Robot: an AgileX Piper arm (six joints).
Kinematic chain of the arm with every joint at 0, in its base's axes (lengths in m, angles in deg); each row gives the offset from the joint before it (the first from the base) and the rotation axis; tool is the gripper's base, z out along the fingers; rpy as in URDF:
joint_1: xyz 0 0 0.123 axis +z
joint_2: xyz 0 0 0 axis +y
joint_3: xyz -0.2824 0 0.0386 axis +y
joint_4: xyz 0.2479 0 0.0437 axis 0.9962 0 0.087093
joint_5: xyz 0 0 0 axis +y
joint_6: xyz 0.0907 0 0.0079 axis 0.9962 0 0.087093
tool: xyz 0 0 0 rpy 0 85 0
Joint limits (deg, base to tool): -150..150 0..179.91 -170..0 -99.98..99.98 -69.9..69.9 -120..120
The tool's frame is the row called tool.
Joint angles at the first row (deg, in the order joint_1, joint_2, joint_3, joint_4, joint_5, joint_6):
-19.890, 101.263, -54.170, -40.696, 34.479, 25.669
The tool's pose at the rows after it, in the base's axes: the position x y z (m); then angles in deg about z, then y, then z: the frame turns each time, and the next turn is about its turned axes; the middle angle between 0 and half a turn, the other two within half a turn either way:
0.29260, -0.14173, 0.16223, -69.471, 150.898, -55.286
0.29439, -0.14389, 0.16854, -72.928, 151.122, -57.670
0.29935, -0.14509, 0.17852, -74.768, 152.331, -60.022
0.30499, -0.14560, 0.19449, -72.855, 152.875, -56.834
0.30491, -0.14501, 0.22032, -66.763, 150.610, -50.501
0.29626, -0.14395, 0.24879, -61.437, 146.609, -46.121
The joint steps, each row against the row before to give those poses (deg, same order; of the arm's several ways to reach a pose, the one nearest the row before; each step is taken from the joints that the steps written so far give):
0.000, 0.000, -0.337, 0.729, 0.724, -0.814
-0.001, 0.001, -1.823, 1.461, 3.100, -1.220
0.001, -0.001, -2.969, 3.731, 3.452, -4.728
-0.001, -0.825, -3.133, 3.398, 2.593, -2.468
0.000, -3.185, -1.759, 1.000, 0.748, -1.531
-0.261, -4.736, -0.130, -0.615, -0.248, -1.715

